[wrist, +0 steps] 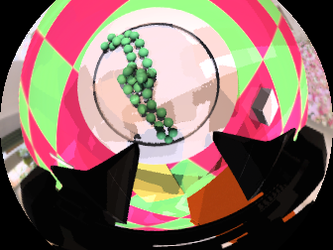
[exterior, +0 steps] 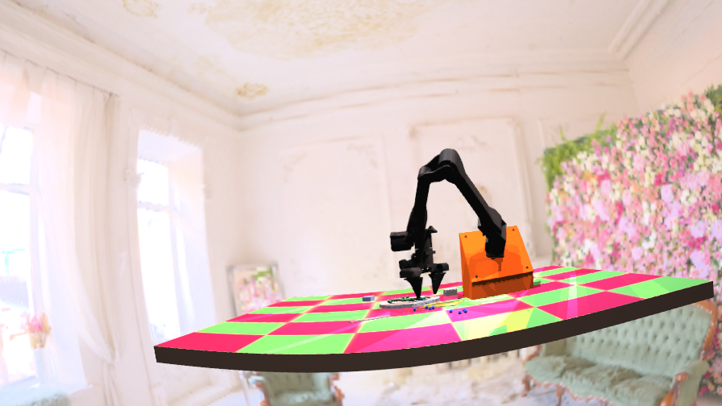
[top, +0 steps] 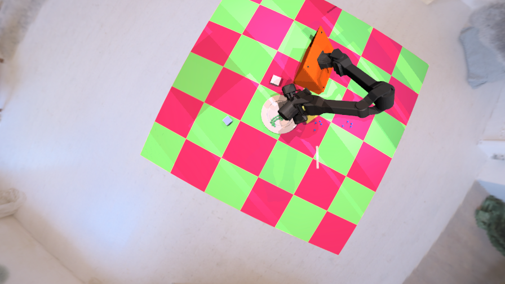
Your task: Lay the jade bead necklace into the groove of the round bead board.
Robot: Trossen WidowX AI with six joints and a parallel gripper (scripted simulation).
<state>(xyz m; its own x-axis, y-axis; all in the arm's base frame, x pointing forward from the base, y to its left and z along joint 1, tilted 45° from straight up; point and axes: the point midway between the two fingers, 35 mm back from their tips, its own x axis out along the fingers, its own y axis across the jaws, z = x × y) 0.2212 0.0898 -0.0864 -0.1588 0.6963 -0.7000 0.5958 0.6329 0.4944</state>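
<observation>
The round bead board lies 6 cm ahead of my gripper tip, 3 cm to the right of it and 1 cm below it. Round my gripper tip: white cube 14 cm to the right, 8 cm behind, 1 cm below; then thin white stick 26 cm to the left, 14 cm ahead, 2 cm below; then yellow patch 10 cm to the left, 5 cm behind, 2 cm below.
</observation>
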